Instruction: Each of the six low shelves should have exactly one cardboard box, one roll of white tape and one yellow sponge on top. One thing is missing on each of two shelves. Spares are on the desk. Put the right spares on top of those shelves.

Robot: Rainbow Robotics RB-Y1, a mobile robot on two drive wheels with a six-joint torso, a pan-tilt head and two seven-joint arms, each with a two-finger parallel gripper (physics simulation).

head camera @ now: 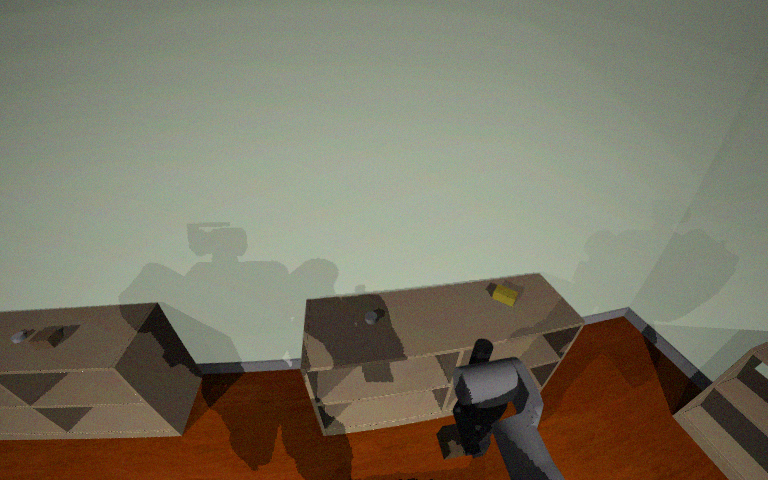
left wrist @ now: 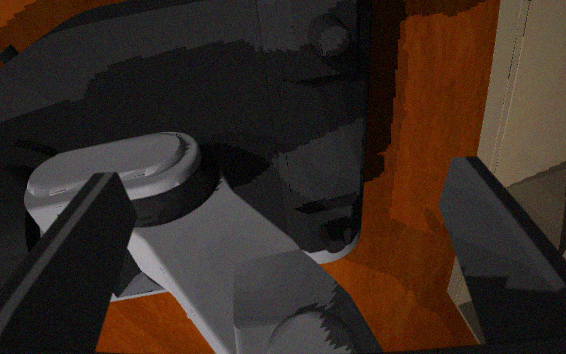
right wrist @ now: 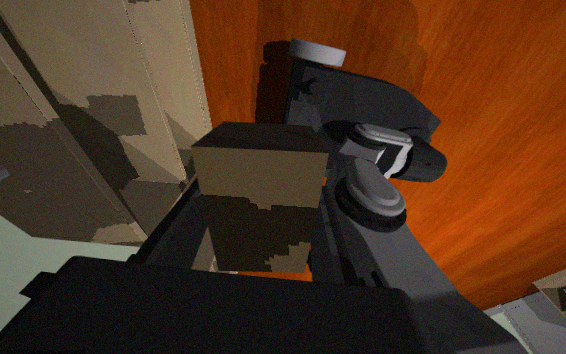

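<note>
My right gripper is shut on a cardboard box, held in front of the middle low shelf and lower than its top. A roll of white tape stands on that shelf's top at the left, in shadow. A yellow sponge lies on it towards the right. No cardboard box shows on that top. The left low shelf bears a roll of white tape and a brown box; its left part is cut off. My left gripper is open and empty. The desk does not show.
Part of another low shelf stands at the right edge. A pale wall rises behind the shelves. Orange wooden floor lies between them. In the left wrist view, pale furniture stands beyond the robot's dark base.
</note>
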